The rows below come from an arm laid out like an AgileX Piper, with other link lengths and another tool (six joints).
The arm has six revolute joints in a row. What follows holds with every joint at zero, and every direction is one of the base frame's.
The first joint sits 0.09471 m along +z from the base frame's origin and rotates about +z.
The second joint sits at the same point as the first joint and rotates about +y.
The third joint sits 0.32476 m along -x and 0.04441 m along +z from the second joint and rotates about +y.
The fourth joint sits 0.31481 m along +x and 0.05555 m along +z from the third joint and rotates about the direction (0.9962, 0, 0.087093).
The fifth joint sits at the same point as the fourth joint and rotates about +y.
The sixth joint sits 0.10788 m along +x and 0.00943 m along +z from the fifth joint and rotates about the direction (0.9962, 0, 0.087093).
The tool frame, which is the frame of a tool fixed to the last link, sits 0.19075 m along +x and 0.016 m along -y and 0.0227 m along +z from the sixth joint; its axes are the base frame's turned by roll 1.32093, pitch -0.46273 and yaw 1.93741 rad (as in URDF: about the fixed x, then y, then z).
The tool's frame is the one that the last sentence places.
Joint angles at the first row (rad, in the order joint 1, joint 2, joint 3, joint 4, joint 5, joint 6):
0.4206, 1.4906, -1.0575, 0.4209, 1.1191, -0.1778
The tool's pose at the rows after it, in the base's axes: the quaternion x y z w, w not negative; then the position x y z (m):
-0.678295 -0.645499 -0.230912 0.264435 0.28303 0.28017 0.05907
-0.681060 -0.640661 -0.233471 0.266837 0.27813 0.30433 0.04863
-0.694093 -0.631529 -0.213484 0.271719 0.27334 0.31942 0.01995
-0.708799 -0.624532 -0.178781 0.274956 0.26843 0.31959 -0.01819
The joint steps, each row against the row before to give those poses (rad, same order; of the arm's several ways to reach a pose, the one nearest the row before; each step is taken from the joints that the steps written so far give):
0.1054, 0.0049, 0.0061, 0.0321, -0.0472, 0.0379
0.0648, 0.0320, 0.0022, 0.0089, -0.0611, 0.0517
0.0405, 0.0769, 0.0000, 0.0105, -0.0468, 0.0365
0.0085, 0.0929, 0.0039, 0.0073, -0.0244, 0.0036

